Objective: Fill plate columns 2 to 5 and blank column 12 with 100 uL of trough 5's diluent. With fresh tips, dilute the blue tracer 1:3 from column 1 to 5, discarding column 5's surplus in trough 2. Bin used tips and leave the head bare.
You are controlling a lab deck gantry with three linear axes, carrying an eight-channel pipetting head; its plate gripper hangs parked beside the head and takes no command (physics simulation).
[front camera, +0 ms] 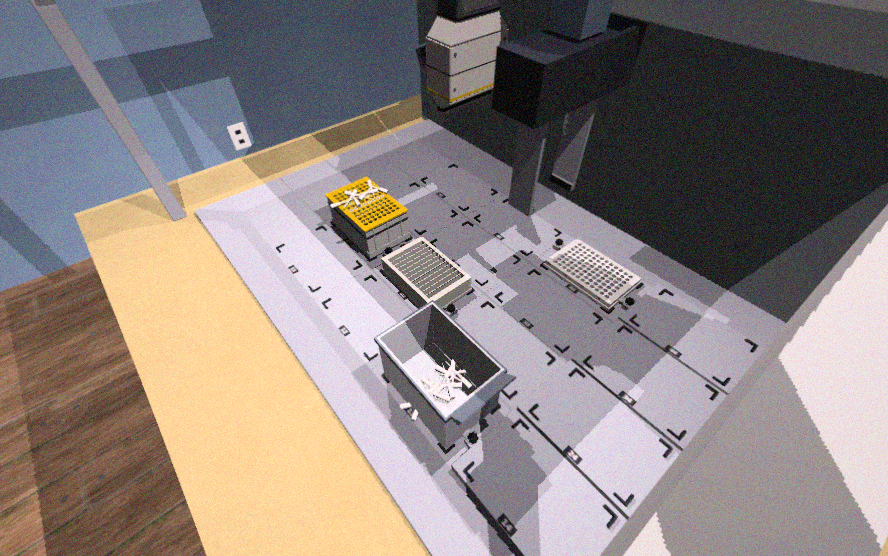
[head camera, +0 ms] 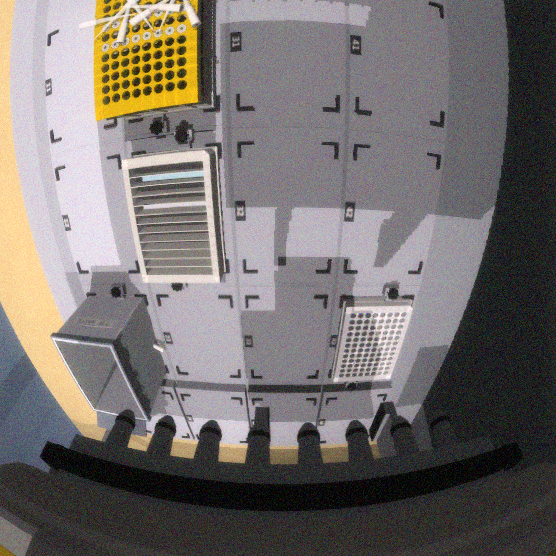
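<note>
The pipetting head (front camera: 462, 62) (head camera: 280, 474) hangs high at the back; its nozzles (head camera: 259, 440) look bare. My plate gripper (front camera: 547, 196) (head camera: 322, 414) hangs beside it, its two fingers apart with nothing between them. The plate (front camera: 593, 271) (head camera: 370, 342) lies at the right on the deck; faint blue shows in its top row, other well contents are too small to tell. The trough block (front camera: 425, 268) (head camera: 210, 223) has light blue liquid (head camera: 172, 176) in its second trough and pale liquid (head camera: 173, 206) in the fifth. The waste bin (front camera: 429, 419) (head camera: 137, 337) holds used tips (front camera: 448, 381).
The yellow tip rack (front camera: 386, 239) (head camera: 147, 106) stands beyond the trough block, with loose tips (front camera: 357, 194) (head camera: 150, 15) heaped on top and seated tips (head camera: 147, 36) in a row. A stray tip (front camera: 408, 410) lies outside the bin. A grey post (front camera: 111, 108) rises at the left.
</note>
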